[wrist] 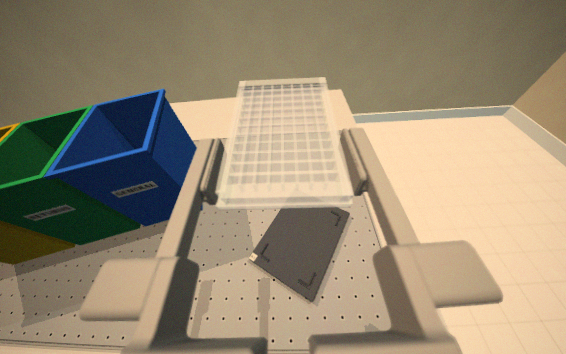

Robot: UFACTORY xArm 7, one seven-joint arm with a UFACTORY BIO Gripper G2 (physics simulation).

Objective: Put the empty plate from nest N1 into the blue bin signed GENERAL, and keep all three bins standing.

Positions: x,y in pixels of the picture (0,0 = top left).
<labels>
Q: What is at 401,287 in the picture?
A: My gripper.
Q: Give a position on a blue bin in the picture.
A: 132,154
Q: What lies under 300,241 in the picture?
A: A dark nest.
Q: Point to a plate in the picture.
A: At 283,151
</labels>
